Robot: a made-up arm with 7 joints. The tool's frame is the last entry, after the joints. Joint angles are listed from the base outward. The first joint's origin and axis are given. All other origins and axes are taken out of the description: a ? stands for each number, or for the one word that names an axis. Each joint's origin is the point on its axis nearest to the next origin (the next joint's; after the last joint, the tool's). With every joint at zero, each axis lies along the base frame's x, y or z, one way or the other. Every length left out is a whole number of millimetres.
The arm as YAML. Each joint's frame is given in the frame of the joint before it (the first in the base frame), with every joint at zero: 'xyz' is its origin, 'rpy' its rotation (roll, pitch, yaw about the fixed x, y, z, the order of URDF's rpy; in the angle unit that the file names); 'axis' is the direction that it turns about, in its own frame. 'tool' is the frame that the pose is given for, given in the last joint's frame.
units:
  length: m
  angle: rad
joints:
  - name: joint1
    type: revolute
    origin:
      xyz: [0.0, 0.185, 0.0]
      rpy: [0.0, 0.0, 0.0]
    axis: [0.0, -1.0, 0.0]
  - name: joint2
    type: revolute
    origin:
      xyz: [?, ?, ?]
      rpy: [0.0, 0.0, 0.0]
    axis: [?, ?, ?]
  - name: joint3
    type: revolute
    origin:
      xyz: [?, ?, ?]
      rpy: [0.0, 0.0, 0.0]
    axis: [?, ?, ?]
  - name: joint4
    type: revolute
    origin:
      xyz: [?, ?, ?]
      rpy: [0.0, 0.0, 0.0]
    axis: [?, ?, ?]
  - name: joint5
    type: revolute
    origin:
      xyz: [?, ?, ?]
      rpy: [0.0, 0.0, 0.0]
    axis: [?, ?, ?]
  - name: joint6
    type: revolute
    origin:
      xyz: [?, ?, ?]
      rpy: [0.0, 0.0, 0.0]
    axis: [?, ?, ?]
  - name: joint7
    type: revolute
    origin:
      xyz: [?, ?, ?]
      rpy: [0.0, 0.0, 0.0]
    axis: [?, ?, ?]
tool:
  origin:
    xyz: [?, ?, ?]
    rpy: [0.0, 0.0, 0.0]
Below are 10 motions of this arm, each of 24 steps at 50 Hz.
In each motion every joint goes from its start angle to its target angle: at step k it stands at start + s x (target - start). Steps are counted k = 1, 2, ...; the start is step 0. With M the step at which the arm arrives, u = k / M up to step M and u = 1 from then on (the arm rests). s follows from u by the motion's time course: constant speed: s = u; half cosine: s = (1 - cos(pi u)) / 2; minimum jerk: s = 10 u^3 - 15 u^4 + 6 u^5.
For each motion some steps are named. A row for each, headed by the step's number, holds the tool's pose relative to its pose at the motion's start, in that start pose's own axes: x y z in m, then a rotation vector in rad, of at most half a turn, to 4 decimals.
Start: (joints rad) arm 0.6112 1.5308 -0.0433 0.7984 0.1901 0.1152 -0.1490
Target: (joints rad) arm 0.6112 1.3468 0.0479 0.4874 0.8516 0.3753 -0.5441
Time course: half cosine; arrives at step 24
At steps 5, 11, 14, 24:
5: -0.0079 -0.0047 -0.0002 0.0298 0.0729 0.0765
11: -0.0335 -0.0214 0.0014 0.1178 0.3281 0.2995
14: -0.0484 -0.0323 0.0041 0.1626 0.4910 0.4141
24: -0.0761 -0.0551 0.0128 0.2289 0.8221 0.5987

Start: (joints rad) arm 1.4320 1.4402 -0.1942 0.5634 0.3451 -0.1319 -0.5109
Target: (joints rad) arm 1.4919 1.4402 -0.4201 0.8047 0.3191 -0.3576 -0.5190
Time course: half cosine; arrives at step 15
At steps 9, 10, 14, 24:
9: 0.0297 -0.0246 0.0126 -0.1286 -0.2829 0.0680
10: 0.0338 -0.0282 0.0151 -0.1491 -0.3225 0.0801
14: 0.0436 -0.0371 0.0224 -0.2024 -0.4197 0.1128
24: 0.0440 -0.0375 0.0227 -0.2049 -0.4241 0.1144

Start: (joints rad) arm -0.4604 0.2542 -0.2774 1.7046 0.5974 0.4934 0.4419
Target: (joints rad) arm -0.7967 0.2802 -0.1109 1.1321 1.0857 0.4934 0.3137
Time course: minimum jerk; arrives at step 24
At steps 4, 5, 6, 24:
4: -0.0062 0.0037 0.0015 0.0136 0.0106 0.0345
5: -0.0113 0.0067 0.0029 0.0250 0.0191 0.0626
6: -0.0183 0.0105 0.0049 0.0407 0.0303 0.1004
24: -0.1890 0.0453 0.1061 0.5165 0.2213 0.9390

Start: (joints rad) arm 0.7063 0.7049 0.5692 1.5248 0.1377 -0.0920 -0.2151
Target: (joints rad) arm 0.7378 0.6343 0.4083 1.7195 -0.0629 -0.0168 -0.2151
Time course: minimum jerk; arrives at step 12
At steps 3, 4, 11, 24:
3: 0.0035 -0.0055 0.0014 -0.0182 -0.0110 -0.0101
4: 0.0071 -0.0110 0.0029 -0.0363 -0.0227 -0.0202
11: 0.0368 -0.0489 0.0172 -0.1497 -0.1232 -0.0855
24: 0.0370 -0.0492 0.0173 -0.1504 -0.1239 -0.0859

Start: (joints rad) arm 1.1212 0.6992 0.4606 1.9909 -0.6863 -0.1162 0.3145
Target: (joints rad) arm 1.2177 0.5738 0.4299 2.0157 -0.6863 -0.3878 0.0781
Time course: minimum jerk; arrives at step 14
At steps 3, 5, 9, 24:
3: 0.0010 -0.0003 -0.0004 0.0237 -0.0184 0.0020
5: 0.0035 -0.0011 -0.0015 0.0848 -0.0651 0.0080
9: 0.0110 -0.0027 -0.0050 0.2650 -0.1987 0.0309
24: 0.0149 -0.0032 -0.0069 0.3550 -0.2634 0.0452

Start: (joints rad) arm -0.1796 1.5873 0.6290 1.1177 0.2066 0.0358 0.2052
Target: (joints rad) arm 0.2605 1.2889 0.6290 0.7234 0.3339 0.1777 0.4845
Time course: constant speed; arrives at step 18
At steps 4, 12, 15, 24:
4: -0.0319 0.0040 0.0096 0.0177 0.1068 0.1565
12: -0.0901 -0.0103 0.0284 0.0191 0.2637 0.5106
15: -0.1083 -0.0229 0.0339 0.0079 0.3019 0.6539
24: -0.1239 -0.0389 0.0380 -0.0095 0.3283 0.8012

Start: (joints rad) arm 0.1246 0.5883 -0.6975 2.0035 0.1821 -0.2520 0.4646
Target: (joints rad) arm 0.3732 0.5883 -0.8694 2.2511 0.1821 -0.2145 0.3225
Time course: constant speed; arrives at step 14
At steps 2, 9, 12, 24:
2: 0.0097 0.0026 -0.0065 -0.0057 -0.0402 -0.0297
9: 0.0446 0.0073 -0.0248 -0.0311 -0.1808 -0.1252
12: 0.0596 0.0073 -0.0304 -0.0445 -0.2408 -0.1619
24: 0.0695 0.0067 -0.0334 -0.0544 -0.2805 -0.1849

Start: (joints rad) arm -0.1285 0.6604 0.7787 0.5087 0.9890 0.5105 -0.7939
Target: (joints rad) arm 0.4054 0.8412 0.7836 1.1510 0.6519 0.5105 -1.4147
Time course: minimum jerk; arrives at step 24
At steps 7, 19, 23, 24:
7: 0.0238 -0.0242 0.0373 -0.0217 -0.1085 0.0338
19: 0.1262 -0.0258 0.2471 -0.0116 -0.5658 0.5551
23: 0.1316 -0.0177 0.2625 -0.0027 -0.5866 0.6200
24: 0.1317 -0.0176 0.2626 -0.0026 -0.5868 0.6207

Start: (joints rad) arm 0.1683 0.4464 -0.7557 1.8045 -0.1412 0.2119 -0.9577
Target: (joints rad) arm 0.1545 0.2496 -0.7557 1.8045 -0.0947 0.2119 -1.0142
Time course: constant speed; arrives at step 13
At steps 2, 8, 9, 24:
2: 0.0049 -0.0050 0.0012 0.0094 0.0148 0.0329
8: 0.0203 -0.0190 0.0042 0.0370 0.0606 0.1309
9: 0.0230 -0.0212 0.0047 0.0415 0.0684 0.1471
24: 0.0341 -0.0295 0.0064 0.0593 0.1005 0.2118

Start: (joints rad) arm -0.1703 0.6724 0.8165 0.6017 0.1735 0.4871 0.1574
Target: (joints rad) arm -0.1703 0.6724 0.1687 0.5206 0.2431 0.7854 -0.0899
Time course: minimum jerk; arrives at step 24
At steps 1, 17, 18, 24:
1: 0.0000 -0.0001 0.0000 0.0001 0.0004 -0.0003
17: -0.0398 -0.0523 -0.0180 0.2111 0.3988 -0.4725
18: -0.0429 -0.0544 -0.0187 0.2276 0.4182 -0.5024
24: -0.0494 -0.0585 -0.0200 0.2640 0.4581 -0.5670

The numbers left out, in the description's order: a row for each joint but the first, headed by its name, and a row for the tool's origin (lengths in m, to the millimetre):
joint2: xyz 0.0 0.0 0.0, axis 1.0 0.0 0.0
joint3: xyz 0.0 0.0 -0.232, axis 0.0 0.0 1.0
joint4: xyz 0.0 0.0 0.0, axis 0.0 -1.0 0.0
joint5: xyz 0.0 0.0 -0.228, axis 0.0 0.0 1.0
joint6: xyz 0.0 0.0 0.0, axis 0.0 1.0 0.0
joint7: xyz 0.0 0.0 0.0, axis -1.0 0.0 0.0
tool: xyz 0.0 0.0 0.0

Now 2 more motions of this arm.
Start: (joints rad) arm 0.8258 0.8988 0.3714 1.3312 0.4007 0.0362 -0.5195
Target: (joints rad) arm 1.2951 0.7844 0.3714 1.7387 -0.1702 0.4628 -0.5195
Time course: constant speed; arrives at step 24
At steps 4, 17, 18, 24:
4: 0.0264 -0.0086 -0.0024 0.0154 -0.0642 -0.0171
17: 0.1149 -0.0168 0.0013 0.1787 -0.2634 -0.0626
18: 0.1215 -0.0162 0.0024 0.1982 -0.2768 -0.0643
24: 0.1601 -0.0097 0.0116 0.3331 -0.3474 -0.0664

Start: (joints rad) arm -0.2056 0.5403 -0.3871 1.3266 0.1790 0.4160 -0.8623
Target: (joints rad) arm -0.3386 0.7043 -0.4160 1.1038 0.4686 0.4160 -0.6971
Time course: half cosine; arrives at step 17
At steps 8, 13, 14, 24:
8: -0.0463 0.0105 -0.0093 -0.0906 0.1725 -0.0835
13: -0.0878 0.0271 -0.0158 -0.1499 0.3356 -0.1427
14: -0.0931 0.0298 -0.0165 -0.1561 0.3575 -0.1494
24: -0.1003 0.0336 -0.0174 -0.1637 0.3871 -0.1578

